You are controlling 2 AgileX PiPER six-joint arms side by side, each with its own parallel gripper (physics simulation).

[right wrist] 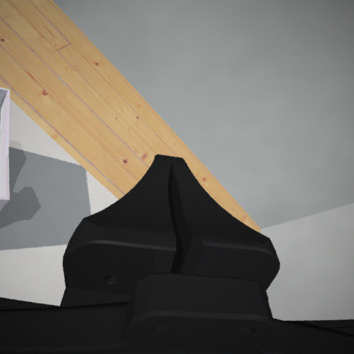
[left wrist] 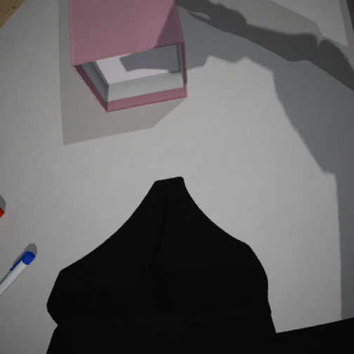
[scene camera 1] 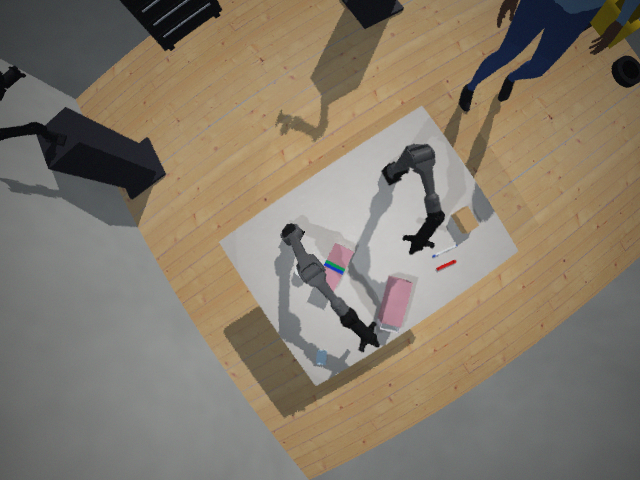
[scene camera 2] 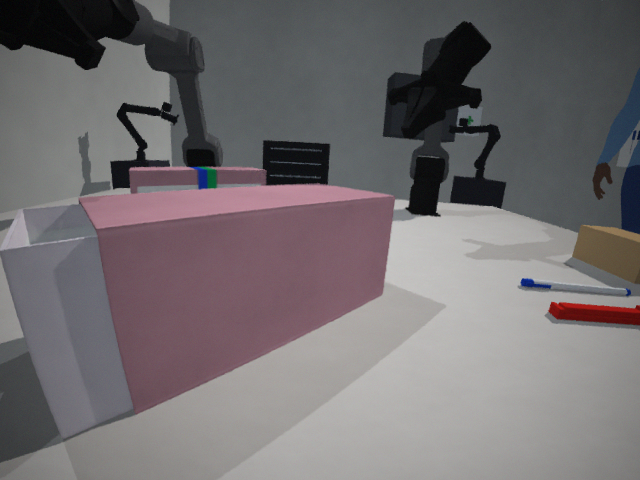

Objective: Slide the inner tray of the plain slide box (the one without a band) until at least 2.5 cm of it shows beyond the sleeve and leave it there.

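The plain slide box has a pink sleeve (scene camera 1: 396, 302) (scene camera 2: 242, 263) (left wrist: 125, 27). Its white inner tray (scene camera 1: 389, 327) (scene camera 2: 72, 330) (right wrist: 4, 145) sticks out at the lower end in scene camera 1, the left end in scene camera 2. At the opposite end, the left wrist view shows the tray set back inside the open sleeve. My left gripper (scene camera 1: 412, 251) (scene camera 2: 407, 132) (left wrist: 172, 195) is shut and empty above the table, off that opposite end. My right gripper (scene camera 1: 377, 344) (right wrist: 166, 173) is shut and empty, raised beyond the protruding tray end.
A banded pink slide box (scene camera 1: 339, 254) (scene camera 2: 160, 177) lies beside the right arm. A tan block (scene camera 1: 464, 220) (scene camera 2: 610, 250), a white-blue pen (scene camera 1: 445, 251) (scene camera 2: 578, 286) and a red object (scene camera 1: 446, 265) (scene camera 2: 594, 312) lie right of the plain box. A light-blue item (scene camera 1: 321, 357) lies near the lower table corner.
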